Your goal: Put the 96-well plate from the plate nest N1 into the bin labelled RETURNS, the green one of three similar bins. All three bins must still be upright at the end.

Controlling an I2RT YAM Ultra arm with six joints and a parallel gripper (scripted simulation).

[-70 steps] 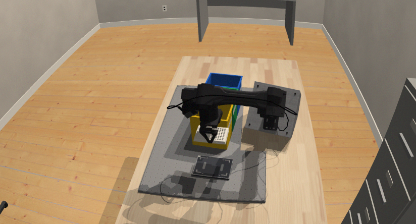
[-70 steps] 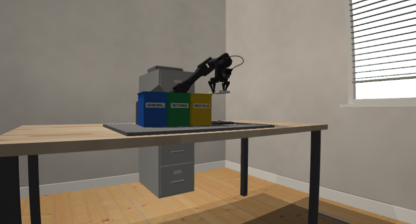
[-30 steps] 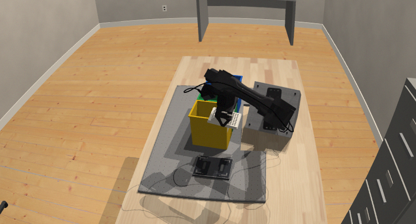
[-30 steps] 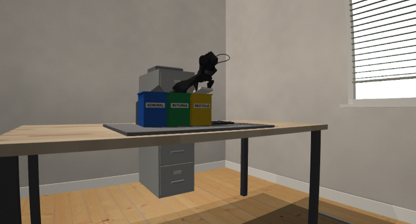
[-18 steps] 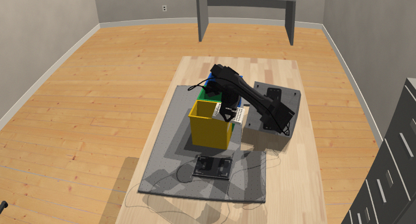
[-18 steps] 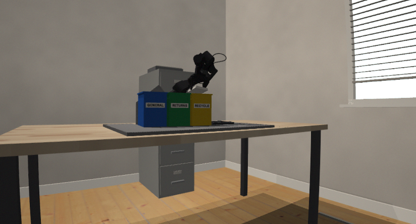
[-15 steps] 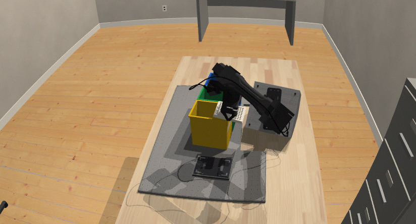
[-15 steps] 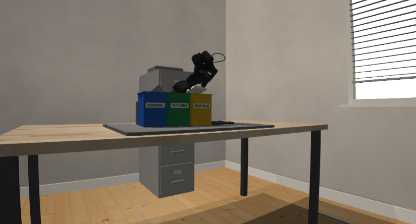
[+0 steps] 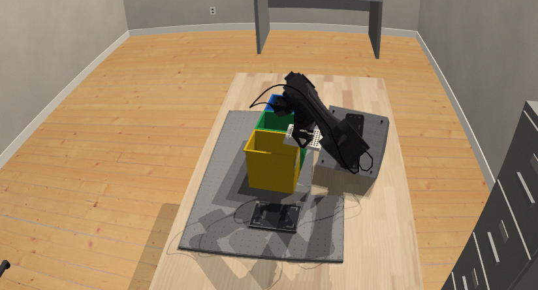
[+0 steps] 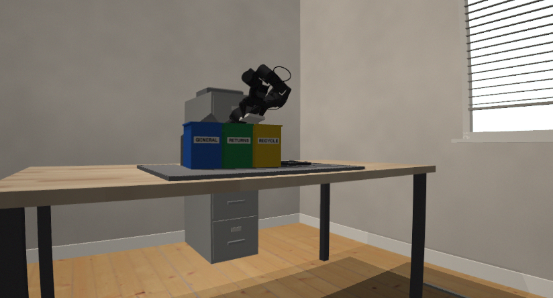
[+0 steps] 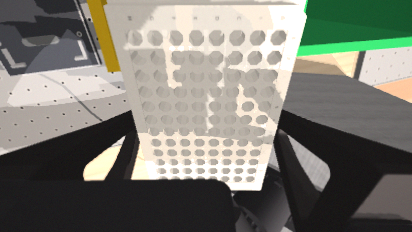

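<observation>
Now: the green returns bin 13 cm to the right of my hand, 13 cm below it and 13 cm ahead of it. From my hand the other things lie so: dark plate nest (22 cm below, 19 cm to the left, 5 cm ahead); white 96-well plate (right at my hand); yellow recycle bin (13 cm below, 11 cm ahead, 1 cm to the left).
</observation>
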